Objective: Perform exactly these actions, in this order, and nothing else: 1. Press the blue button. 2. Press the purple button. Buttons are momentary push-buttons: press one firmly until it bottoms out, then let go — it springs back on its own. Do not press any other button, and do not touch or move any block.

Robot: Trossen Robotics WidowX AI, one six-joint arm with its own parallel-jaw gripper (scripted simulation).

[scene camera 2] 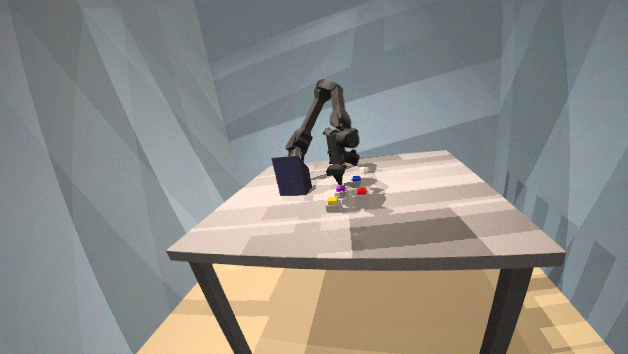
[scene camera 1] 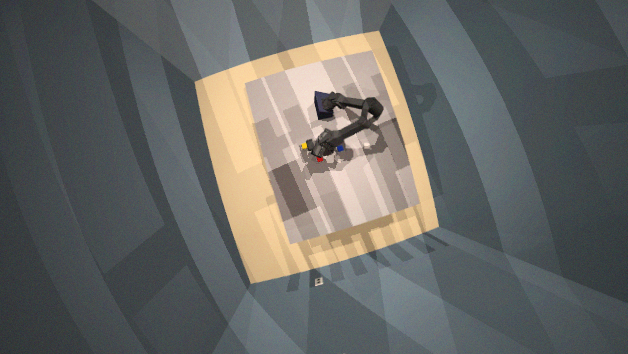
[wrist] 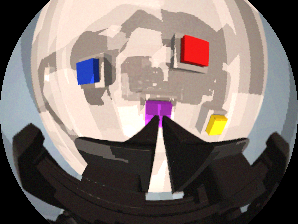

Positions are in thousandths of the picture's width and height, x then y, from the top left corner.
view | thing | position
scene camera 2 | my gripper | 542,521
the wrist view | my gripper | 539,533
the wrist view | red button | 649,225
